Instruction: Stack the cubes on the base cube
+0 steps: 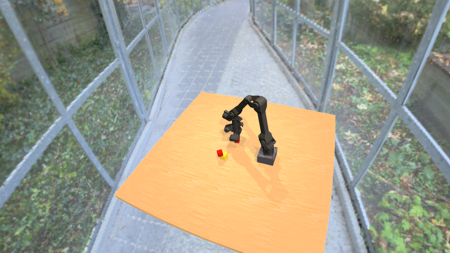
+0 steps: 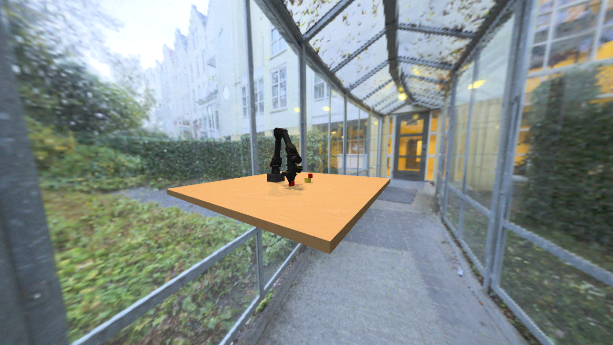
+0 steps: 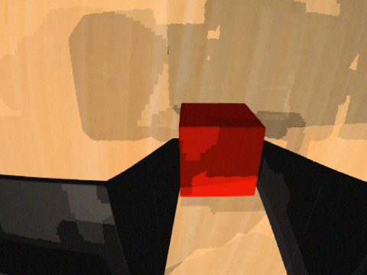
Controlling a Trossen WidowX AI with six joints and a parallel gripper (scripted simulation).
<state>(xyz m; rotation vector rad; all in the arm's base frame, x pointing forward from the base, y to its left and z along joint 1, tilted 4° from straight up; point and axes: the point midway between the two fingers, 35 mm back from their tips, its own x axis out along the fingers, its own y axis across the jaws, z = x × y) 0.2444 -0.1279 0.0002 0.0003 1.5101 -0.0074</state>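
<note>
My gripper tip is now 60 mm short of the yellow cube and 170 mm to the right of it.
</note>
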